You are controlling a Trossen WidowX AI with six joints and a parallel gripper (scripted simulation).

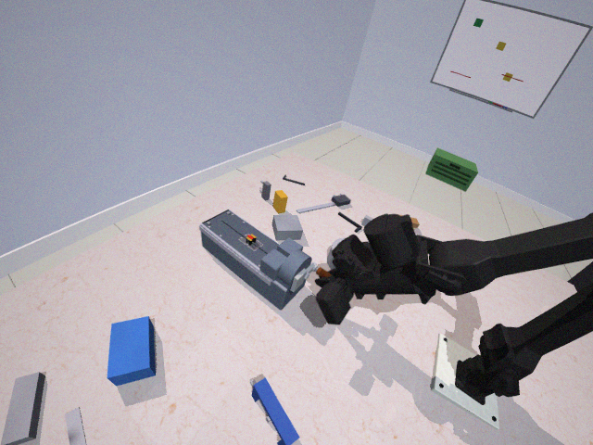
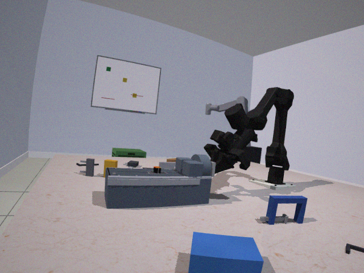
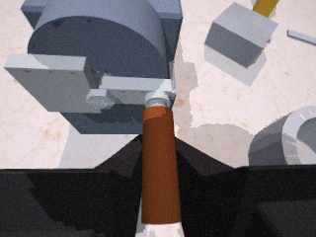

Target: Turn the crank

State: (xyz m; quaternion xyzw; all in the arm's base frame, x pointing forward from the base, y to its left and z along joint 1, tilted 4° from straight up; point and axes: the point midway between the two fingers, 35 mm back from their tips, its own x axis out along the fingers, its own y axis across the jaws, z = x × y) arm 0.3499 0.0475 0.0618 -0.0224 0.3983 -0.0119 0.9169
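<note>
Right now the red pointer is 17 cm ahead of my gripper tip, 3 cm to the left of it and 2 cm above it. Round my gripper tip: brown crank handle (3 cm above, 2 cm behind); blue bracket (23 cm to the left, 7 cm behind, 3 cm below); grey block (18 cm ahead, 13 cm to the right, 5 cm below).
</note>
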